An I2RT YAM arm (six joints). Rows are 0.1 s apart.
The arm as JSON. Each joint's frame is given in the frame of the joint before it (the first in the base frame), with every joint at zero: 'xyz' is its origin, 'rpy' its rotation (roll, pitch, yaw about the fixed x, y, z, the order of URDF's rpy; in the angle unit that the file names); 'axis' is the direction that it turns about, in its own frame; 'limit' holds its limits. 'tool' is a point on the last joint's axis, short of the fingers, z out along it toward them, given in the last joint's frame.
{
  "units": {
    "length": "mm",
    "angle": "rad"
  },
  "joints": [
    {
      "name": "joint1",
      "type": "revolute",
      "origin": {
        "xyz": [
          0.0,
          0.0,
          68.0
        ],
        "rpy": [
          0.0,
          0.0,
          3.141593
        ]
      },
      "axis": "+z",
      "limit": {
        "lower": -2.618,
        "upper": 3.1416
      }
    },
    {
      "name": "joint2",
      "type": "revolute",
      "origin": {
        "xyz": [
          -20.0,
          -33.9,
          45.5
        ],
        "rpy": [
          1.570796,
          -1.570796,
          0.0
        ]
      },
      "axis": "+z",
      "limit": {
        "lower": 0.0,
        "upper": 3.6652
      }
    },
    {
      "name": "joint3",
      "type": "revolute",
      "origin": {
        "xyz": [
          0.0,
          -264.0,
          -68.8
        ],
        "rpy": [
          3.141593,
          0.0,
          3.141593
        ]
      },
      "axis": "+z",
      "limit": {
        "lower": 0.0,
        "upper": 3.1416
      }
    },
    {
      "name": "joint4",
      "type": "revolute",
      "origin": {
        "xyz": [
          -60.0,
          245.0,
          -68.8
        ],
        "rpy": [
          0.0,
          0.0,
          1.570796
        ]
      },
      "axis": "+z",
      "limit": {
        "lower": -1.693,
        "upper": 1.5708
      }
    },
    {
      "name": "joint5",
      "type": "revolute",
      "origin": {
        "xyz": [
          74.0,
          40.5,
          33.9
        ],
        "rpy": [
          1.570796,
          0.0,
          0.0
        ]
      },
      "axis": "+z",
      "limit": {
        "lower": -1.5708,
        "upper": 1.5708
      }
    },
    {
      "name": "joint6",
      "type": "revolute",
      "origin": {
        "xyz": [
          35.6,
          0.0,
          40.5
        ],
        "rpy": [
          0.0,
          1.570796,
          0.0
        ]
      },
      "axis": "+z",
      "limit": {
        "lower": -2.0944,
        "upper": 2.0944
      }
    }
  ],
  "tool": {
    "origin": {
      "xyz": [
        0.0,
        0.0,
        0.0
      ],
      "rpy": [
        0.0,
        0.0,
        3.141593
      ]
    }
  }
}
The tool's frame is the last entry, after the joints.
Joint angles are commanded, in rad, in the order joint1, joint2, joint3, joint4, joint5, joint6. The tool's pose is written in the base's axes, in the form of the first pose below.
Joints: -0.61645, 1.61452, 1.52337, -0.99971, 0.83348, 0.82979
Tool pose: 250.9 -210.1 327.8 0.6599 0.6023 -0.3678 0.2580
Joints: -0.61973, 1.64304, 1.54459, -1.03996, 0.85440, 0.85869
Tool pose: 252.7 -213.3 324.0 0.6646 0.5971 -0.3785 0.2421
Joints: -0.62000, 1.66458, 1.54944, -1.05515, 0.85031, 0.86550
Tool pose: 255.5 -215.3 318.0 0.6642 0.6021 -0.3790 0.2293
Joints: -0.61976, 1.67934, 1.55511, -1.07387, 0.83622, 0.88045
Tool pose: 257.2 -216.0 314.0 0.6672 0.6057 -0.3736 0.2197
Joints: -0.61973, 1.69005, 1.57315, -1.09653, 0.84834, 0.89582
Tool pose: 257.9 -216.8 315.3 0.6696 0.6012 -0.3789 0.2162
